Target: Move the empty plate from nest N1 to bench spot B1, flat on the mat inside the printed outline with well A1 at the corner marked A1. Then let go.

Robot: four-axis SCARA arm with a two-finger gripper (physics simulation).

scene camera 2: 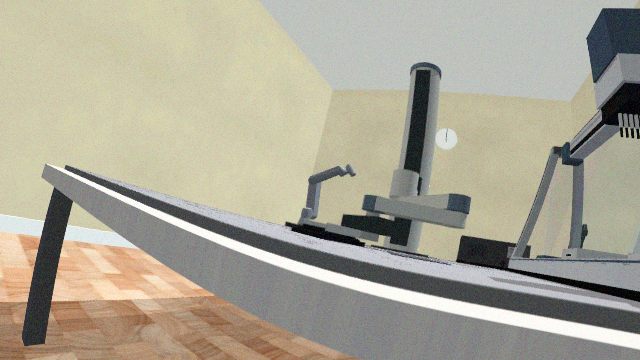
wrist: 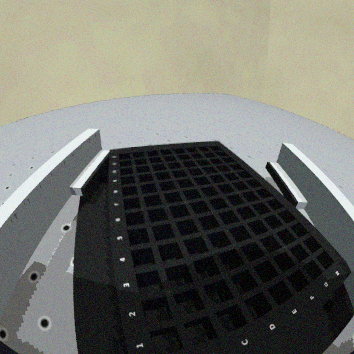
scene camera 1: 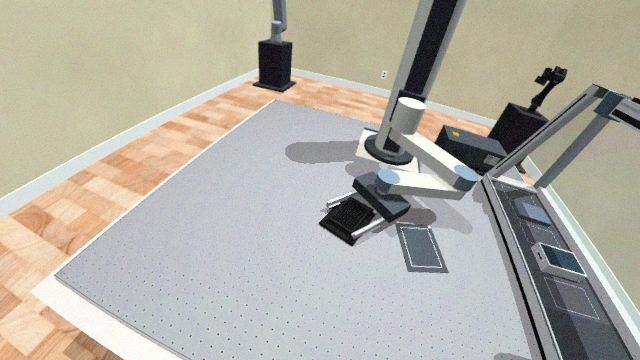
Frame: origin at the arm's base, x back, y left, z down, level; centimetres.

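Seen in the pictures: gripper, fingertip midpoint: [scene camera 2: 315, 224] [wrist: 192, 146] [scene camera 1: 339, 219]; arm's base, link origin: [scene camera 1: 388, 150].
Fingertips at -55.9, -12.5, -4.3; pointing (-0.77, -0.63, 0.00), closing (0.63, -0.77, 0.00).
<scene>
Pixels of each thing's top centre, then the offset from my fingertips to it, as dx, dy, dz. "pt": a spot on its surface instead. Level surfaces: height alone.
- black multi-well plate, top centre: [wrist: 204, 197] [scene camera 2: 330, 229] [scene camera 1: 350, 213] +3.9, +2.7, +0.4
- dark mat with its white outline, surface height: dz +2.8
- dark box, surface spot: [scene camera 2: 492, 250] pt +59.4, +51.5, -4.2
- light-framed device, surface spot: [scene camera 1: 560, 260] pt +5.9, +67.9, -5.0
- flat grey block, surface spot: [scene camera 1: 532, 211] pt +29.0, +69.4, -3.6
The black multi-well plate [scene camera 1: 352, 212] [wrist: 200, 210] sits in the black nest [scene camera 1: 327, 226] [wrist: 95, 250]. Row numbers run along its left side and letters along its near edge in the wrist view. The gripper [scene camera 1: 348, 220] [wrist: 192, 182] has one finger on each side of the plate. The left pad is close to the plate's far left corner. The right pad looks slightly apart from the plate's side, so I see the gripper as open around it. The plate looks turned a little relative to the fingers. The dark mat with its white outline [scene camera 1: 422, 248] lies right of the nest.
The arm's column [scene camera 1: 415, 65] [scene camera 2: 422, 120] stands behind the nest. A dark box [scene camera 1: 470, 147] [scene camera 2: 492, 250] stands beyond it. At the right, a deck [scene camera 1: 560, 325] under a gantry frame [scene camera 1: 550, 130] carries a light-framed device [scene camera 1: 560, 260] and a flat grey block [scene camera 1: 532, 211].
</scene>
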